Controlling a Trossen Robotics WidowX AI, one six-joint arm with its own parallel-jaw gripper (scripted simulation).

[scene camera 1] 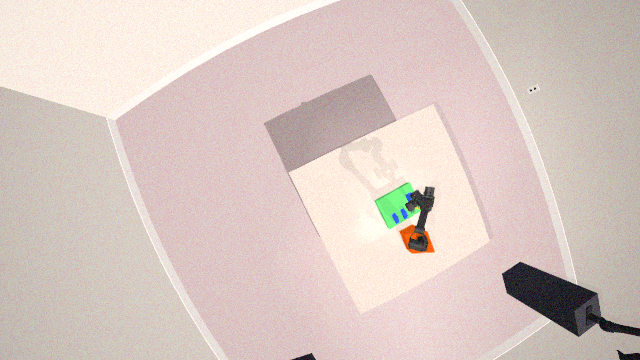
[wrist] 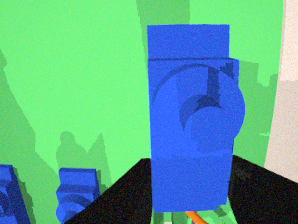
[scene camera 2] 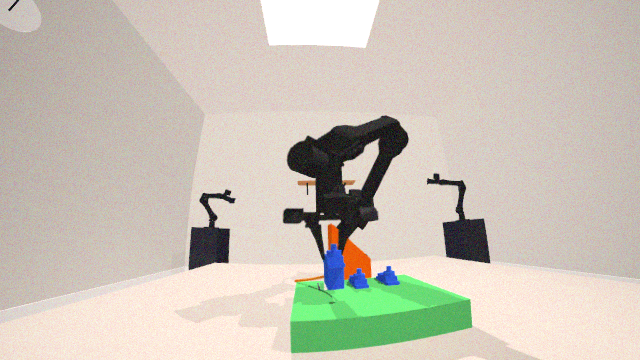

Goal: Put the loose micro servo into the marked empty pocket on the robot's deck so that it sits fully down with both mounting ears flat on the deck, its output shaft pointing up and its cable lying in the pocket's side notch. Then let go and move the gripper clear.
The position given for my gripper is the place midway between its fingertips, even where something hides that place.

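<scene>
There's a green deck, which you'd find in scene camera 2 (scene camera 2: 380,315), in scene camera 1 (scene camera 1: 394,201) and in the wrist view (wrist: 81,81). A blue micro servo (scene camera 2: 334,277) is there too, and the wrist view has that servo (wrist: 196,109) as well. Then there's my gripper (scene camera 2: 331,259), which the wrist camera's view also shows (wrist: 187,167).
</scene>
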